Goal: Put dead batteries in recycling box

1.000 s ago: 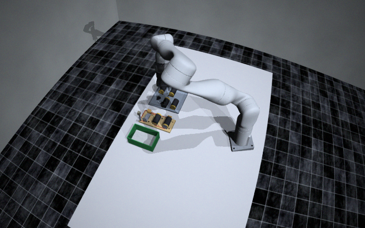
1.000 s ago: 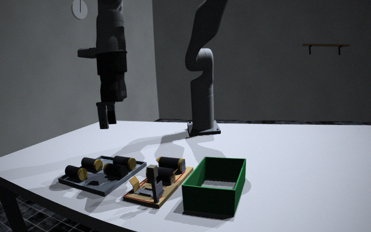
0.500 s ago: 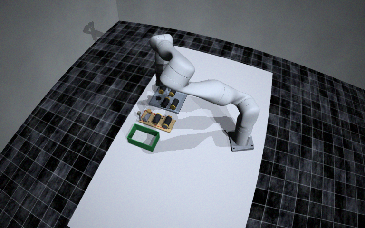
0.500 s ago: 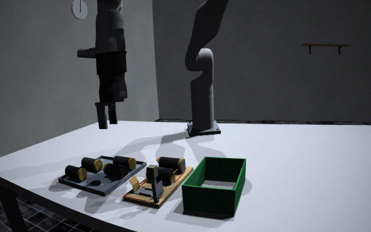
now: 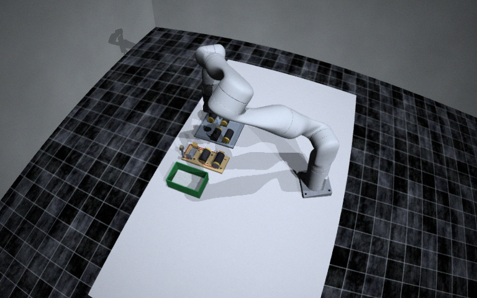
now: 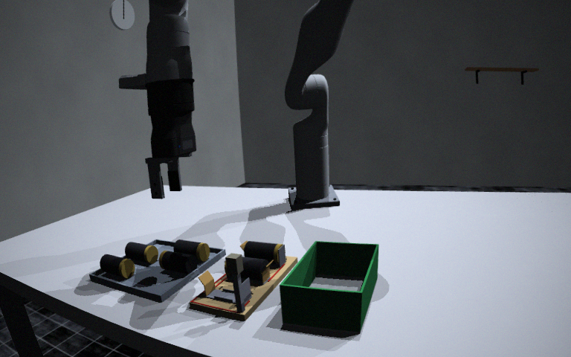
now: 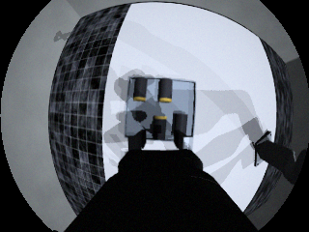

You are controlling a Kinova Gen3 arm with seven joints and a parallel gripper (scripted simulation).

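Now: the grey tray 50 mm to the right of my hand and 160 mm below it. Round my hand: green recycling box 10 mm ahead, 280 mm to the left, 140 mm below.
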